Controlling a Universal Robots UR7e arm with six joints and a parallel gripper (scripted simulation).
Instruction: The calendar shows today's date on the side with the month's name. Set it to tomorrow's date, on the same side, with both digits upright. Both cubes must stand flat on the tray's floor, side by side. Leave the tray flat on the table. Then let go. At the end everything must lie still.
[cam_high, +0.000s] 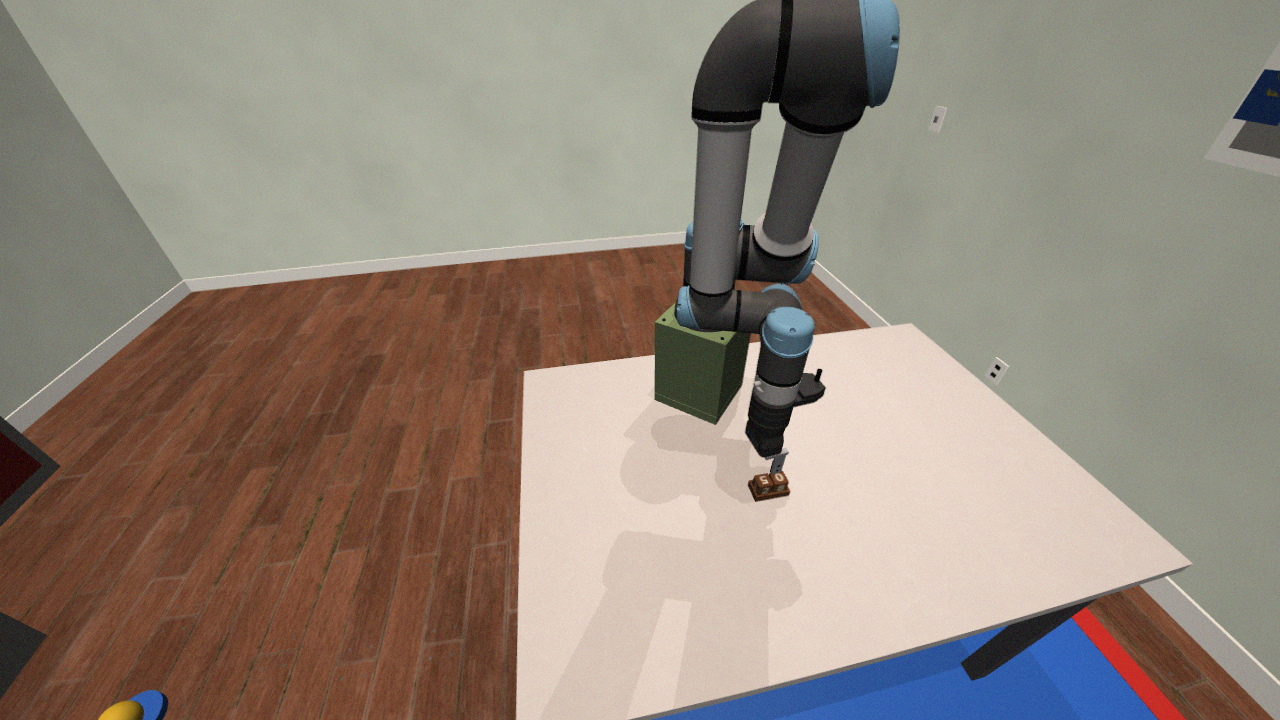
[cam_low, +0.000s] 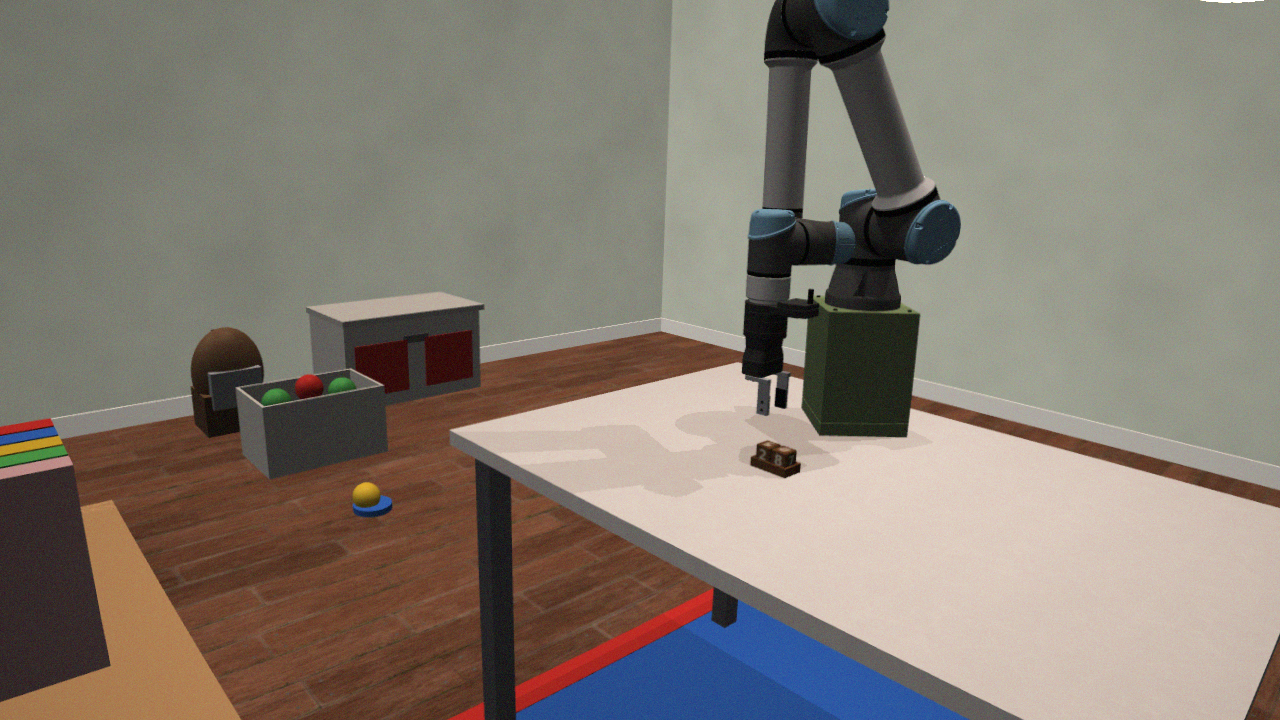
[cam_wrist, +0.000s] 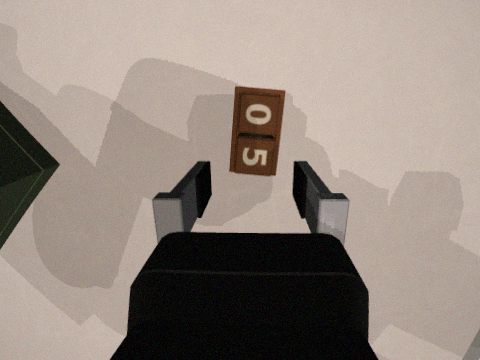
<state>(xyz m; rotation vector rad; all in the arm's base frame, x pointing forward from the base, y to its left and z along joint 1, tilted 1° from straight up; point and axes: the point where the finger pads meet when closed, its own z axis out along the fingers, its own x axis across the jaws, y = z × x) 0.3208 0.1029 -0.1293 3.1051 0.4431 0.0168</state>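
My hand is 10 cm above the brown cube.
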